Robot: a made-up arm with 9 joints. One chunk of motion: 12 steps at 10 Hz.
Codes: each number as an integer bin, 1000 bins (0 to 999) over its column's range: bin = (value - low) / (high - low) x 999, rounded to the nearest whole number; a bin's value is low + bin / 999 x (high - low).
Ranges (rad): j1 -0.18..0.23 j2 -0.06..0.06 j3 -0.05..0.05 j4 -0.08..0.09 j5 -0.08..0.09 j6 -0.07..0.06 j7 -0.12..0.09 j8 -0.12..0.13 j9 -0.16..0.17
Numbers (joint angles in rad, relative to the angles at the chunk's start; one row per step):
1: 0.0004 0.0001 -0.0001 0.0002 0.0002 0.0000 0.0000 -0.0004 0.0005
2: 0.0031 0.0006 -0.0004 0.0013 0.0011 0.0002 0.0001 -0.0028 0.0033
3: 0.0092 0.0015 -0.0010 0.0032 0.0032 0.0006 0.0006 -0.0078 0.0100
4: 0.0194 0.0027 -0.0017 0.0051 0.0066 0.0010 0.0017 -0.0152 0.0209
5: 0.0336 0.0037 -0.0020 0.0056 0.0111 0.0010 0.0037 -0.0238 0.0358
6: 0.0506 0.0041 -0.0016 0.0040 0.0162 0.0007 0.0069 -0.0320 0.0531
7: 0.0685 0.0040 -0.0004 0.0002 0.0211 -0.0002 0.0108 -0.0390 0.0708
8: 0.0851 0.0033 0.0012 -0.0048 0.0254 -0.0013 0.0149 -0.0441 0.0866
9: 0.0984 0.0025 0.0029 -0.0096 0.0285 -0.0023 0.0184 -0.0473 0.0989
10: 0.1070 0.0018 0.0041 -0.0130 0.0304 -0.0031 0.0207 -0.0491 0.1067
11: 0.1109 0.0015 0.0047 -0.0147 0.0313 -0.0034 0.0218 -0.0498 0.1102
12: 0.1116 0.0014 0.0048 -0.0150 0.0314 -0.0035 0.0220 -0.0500 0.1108
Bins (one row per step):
1: 440 500 499 471 471 538 571 478 486
2: 446 504 496 478 477 539 571 468 494
3: 461 512 490 489 489 543 574 448 515
4: 486 522 483 500 509 546 579 419 548
5: 520 530 480 503 535 546 588 384 593
6: 562 534 484 494 565 543 604 352 645
7: 605 533 496 471 594 536 622 324 699
8: 646 527 511 442 619 528 642 303 747
9: 678 520 528 414 638 520 658 291 784
10: 699 514 540 394 649 514 669 283 807
11: 709 512 546 384 654 512 675 281 818
12: 711 511 547 382 655 511 676 280 820

